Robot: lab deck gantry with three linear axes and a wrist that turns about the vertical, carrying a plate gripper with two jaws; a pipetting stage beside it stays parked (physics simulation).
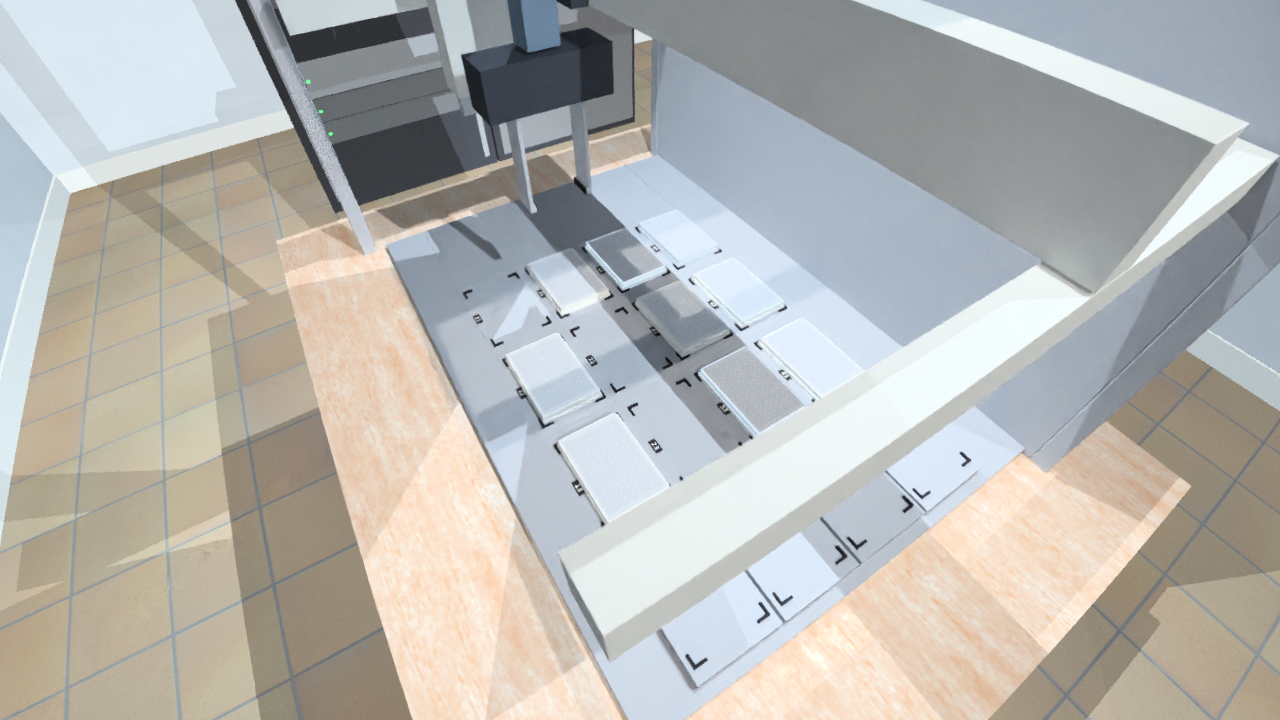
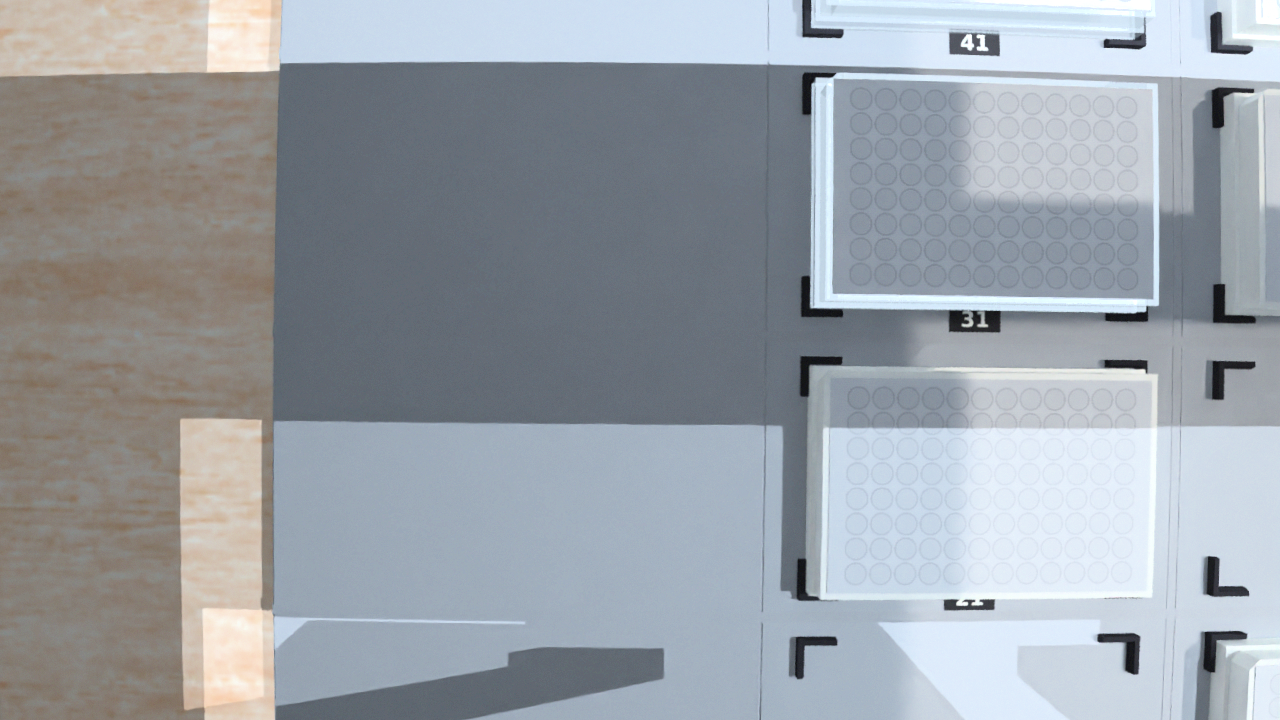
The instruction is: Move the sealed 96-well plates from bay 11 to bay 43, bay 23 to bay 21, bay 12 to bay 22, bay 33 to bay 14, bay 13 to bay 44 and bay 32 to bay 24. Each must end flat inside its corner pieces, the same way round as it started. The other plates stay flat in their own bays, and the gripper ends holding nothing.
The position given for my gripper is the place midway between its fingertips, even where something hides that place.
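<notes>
My gripper [image 1: 556,196], a sealed 96-well plate [image 1: 818,366], a grey back wall [image 1: 907,261], a bay 11 [image 1: 511,312], a bay 23 [image 1: 692,433]. A bay 21 [image 2: 786,426]. Sealed 96-well plate out of frame in image 2.
</notes>
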